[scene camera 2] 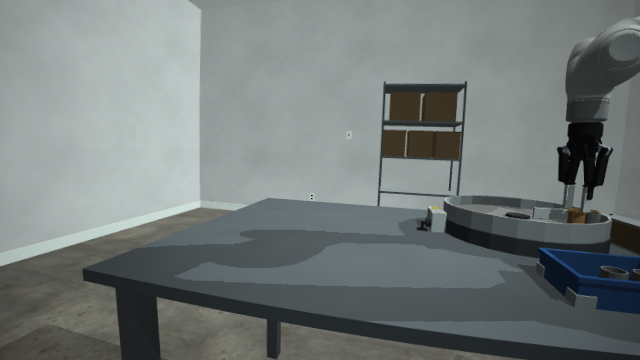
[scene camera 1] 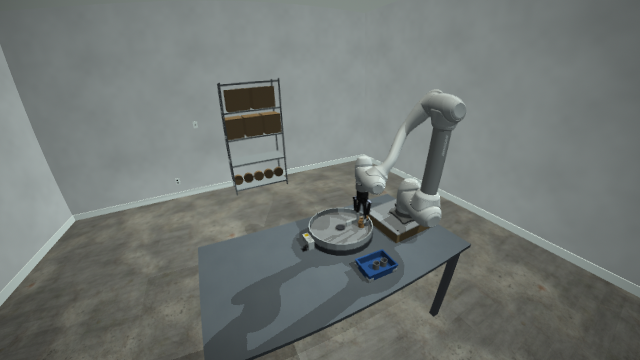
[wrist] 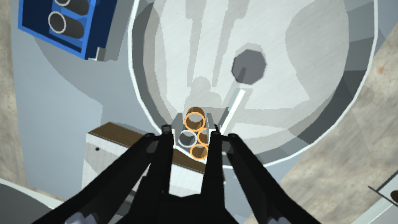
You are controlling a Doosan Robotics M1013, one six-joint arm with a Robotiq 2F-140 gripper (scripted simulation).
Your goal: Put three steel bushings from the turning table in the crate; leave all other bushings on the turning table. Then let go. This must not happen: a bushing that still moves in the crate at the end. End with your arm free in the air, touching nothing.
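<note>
Round grey turning table in the pictures. Gripper in the pictures, also in the wrist view.
</note>
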